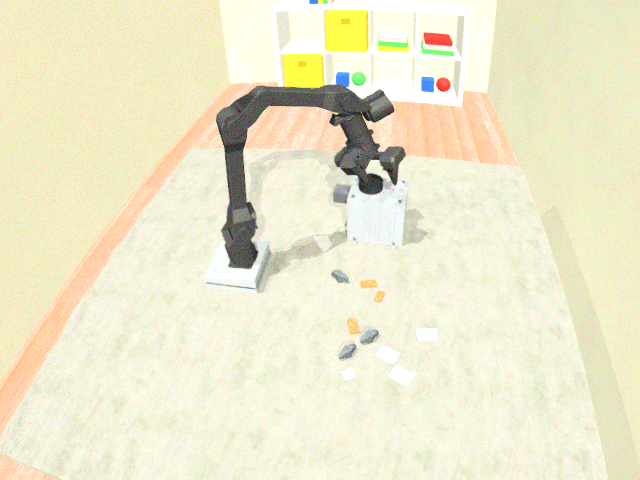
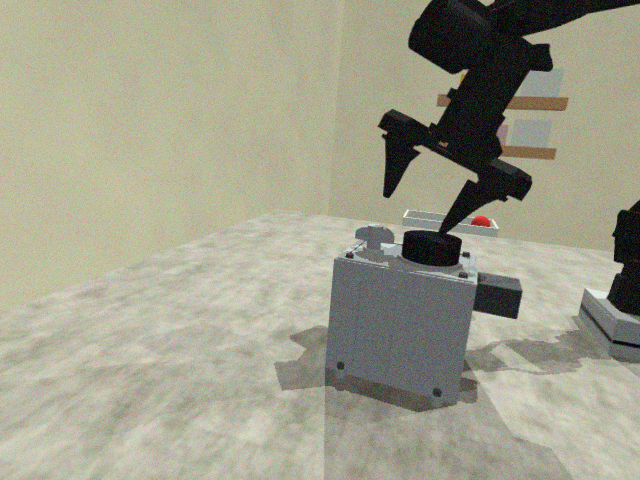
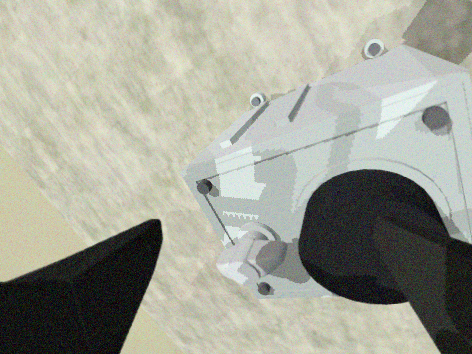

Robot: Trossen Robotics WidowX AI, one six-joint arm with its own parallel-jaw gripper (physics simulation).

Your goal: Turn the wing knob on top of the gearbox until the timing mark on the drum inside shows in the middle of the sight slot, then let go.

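Places are measured from the arm's base along level axes (x ahead, y left, z up), in millimetres.
Where they show: gripper, fingertip midpoint: (image 1: 381,183) (image 2: 411,214) (image 3: 267,228); arm's base at its link origin: (image 1: 243,259) (image 2: 638,310).
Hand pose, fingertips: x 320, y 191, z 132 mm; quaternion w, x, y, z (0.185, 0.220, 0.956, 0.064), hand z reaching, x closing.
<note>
Things, the pixels of their centre, and the offset from my fingertips. "spot": a spot on its surface instead. Level surfaces: height alone.
- pale grey gearbox at the middle of its body: (image 3: 362,174) (image 2: 423,300) (image 1: 370,204) dz -95, dx -31, dy +38 mm
- raised black round cap at a spot on its surface: (image 3: 345,235) (image 1: 372,183) spot: dz -16, dx -24, dy +23 mm
- dark block at a spot on its surface: (image 2: 497,295) spot: dz -64, dx -105, dy +61 mm
- mat at its surface level: dz -180 mm
The pale grey gearbox (image 1: 376,219) (image 2: 398,325) (image 3: 280,165) stands upright on the mat. Its small grey wing knob (image 2: 374,237) (image 3: 236,261) sits on top near one corner, beside a raised black round cap (image 1: 370,184) (image 2: 431,249) (image 3: 345,235). My gripper (image 1: 381,182) (image 2: 414,214) (image 3: 267,228) is open and empty, tilted above the gearbox top. One fingertip is over the black cap, very close to it; I cannot tell whether they touch. The other finger is higher, beyond the knob's side. The timing mark and drum do not show, and I cannot make out the sight slot.
A dark block (image 1: 341,193) (image 2: 497,295) sticks out from the gearbox's side. Orange pieces (image 1: 368,284), grey stone-like lumps (image 1: 369,336) and white flat squares (image 1: 427,334) lie on the mat (image 1: 206,387). A white tray (image 2: 413,219) with a red ball (image 2: 480,221) stands behind.
</note>
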